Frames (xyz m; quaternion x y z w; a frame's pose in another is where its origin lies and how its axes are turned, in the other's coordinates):
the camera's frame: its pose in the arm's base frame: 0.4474 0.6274 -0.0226 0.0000 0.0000 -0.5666 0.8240
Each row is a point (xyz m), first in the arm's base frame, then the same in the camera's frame.
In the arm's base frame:
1: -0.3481 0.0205 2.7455
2: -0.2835 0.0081 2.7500
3: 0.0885 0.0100 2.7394
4: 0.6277 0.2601 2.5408
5: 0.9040 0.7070 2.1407
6: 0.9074 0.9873 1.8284
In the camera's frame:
1: 0.2820 -0.9600 2.7681
2: 0.3167 -0.9041 2.7726
3: 0.4480 -0.5561 2.7620
4: 0.4075 0.0369 2.5634
5: 0.0891 0.4548 2.1633
6: -0.1714 0.5583 1.8510

